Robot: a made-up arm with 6 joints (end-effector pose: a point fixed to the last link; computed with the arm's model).
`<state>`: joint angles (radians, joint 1 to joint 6).
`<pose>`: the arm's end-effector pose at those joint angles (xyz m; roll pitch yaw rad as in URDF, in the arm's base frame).
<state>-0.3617 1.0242 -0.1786 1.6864 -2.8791 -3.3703</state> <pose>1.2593 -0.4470 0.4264 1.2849 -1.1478 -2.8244</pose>
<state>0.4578 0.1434 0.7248 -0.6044 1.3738 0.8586</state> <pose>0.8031 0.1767 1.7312 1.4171 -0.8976 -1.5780</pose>
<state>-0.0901 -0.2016 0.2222 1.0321 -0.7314 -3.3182</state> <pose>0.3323 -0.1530 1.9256 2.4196 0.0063 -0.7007</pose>
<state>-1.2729 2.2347 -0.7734 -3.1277 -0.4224 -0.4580</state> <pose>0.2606 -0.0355 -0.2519 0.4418 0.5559 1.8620</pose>
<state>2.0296 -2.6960 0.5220 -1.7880 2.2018 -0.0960</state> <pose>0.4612 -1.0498 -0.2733 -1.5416 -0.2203 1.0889</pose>
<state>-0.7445 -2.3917 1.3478 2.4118 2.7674 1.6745</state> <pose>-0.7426 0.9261 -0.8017 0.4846 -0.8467 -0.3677</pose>
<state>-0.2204 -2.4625 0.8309 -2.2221 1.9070 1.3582</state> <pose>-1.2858 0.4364 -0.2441 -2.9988 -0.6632 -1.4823</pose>
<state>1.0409 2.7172 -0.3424 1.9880 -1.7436 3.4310</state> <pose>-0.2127 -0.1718 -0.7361 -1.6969 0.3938 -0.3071</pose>
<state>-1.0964 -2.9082 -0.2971 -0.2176 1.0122 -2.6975</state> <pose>-0.5755 0.6106 -0.1291 -0.2345 0.4623 2.2512</pose>
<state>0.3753 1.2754 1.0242 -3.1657 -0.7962 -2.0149</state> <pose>1.4402 0.8239 0.5895 -1.0994 -0.5448 0.3551</pose>
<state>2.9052 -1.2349 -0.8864 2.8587 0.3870 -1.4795</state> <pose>0.2649 -0.2996 1.0945 -1.3966 0.0244 3.0108</pose>
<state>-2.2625 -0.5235 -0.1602 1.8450 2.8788 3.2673</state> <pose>0.0116 -0.0873 1.7997 1.6125 0.4213 0.6015</pose>
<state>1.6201 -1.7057 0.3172 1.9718 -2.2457 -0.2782</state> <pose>-0.0189 -1.5070 0.8525 0.8720 0.7687 0.0476</pose>
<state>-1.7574 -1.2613 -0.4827 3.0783 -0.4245 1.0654</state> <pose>0.3235 0.4295 1.2673 2.2012 -1.2015 -1.8296</pose>
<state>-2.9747 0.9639 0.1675 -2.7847 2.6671 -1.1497</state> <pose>-1.2025 -0.4294 0.4853 1.4121 -0.3432 0.3372</pose>
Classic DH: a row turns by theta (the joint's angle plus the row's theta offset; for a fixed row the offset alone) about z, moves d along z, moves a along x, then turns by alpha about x. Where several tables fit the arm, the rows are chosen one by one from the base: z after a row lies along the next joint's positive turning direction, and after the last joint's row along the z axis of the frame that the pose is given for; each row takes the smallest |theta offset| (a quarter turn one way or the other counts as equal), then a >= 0, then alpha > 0; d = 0 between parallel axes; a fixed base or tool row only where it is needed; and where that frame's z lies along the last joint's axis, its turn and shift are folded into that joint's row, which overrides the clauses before.
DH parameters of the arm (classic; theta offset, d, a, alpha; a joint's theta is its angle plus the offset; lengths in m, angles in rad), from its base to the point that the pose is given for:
joint 1: 0 0.4613 0 -1.5708
joint 2: -1.5708 0 1.013 3.1416
joint 3: 0 0 0 -1.5708
joint 4: 0 -0.6931 0 1.5708
joint 5: 0 0.2387 0 -1.5708
joint 6: 1.5708 0 0 1.5708
tool (fixed): -1.5708 0 0 0

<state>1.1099 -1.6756 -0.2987 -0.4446 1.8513 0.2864</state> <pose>-0.1509 -0.7883 1.0157 2.7718 0.1047 -1.6031</pose>
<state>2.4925 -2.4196 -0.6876 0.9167 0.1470 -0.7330</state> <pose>0.8587 -0.4692 0.3548 -2.8945 -1.2945 -1.0894</pose>
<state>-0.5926 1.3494 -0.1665 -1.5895 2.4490 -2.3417</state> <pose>0.6561 -0.4364 -0.0214 2.4274 -0.8754 -2.2480</pose>
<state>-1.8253 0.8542 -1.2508 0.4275 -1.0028 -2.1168</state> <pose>-0.3351 -0.4255 0.4797 -1.2381 0.0725 1.6743</pose>
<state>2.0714 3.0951 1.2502 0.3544 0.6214 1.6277</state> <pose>0.2256 0.0541 -1.2403 -1.3684 1.1958 2.6556</pose>
